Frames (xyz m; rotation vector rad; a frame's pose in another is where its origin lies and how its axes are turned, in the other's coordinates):
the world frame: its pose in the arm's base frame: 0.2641 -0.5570 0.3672 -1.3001 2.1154 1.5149
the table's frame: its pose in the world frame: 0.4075 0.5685 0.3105 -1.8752 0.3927 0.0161
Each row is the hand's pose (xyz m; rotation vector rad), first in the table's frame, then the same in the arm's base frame.
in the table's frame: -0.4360 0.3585 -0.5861 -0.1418 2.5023 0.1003
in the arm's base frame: 0.2769 -0.2168 0.4069 2.4294 1.1462 0.4807
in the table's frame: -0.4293 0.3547 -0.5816 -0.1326 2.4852 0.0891
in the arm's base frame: 0.2694 -0.2203 0.4037 2.4397 1.1411 0.4544
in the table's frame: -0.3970 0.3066 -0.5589 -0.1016 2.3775 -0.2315
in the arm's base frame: 0.2130 -0.2179 0.3774 2.5907 1.2989 0.1922
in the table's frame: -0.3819 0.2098 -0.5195 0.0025 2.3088 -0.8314
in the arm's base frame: 0.1185 -0.1771 0.3539 -2.5591 -1.4652 0.0628
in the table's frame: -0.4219 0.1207 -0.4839 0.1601 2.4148 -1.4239
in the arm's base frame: 0.0475 -0.1025 0.3680 -2.0518 -1.3467 -0.0685
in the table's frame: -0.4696 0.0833 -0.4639 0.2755 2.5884 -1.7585
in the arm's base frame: 0.0230 -0.0517 0.3979 -1.7438 -1.2538 -0.3070
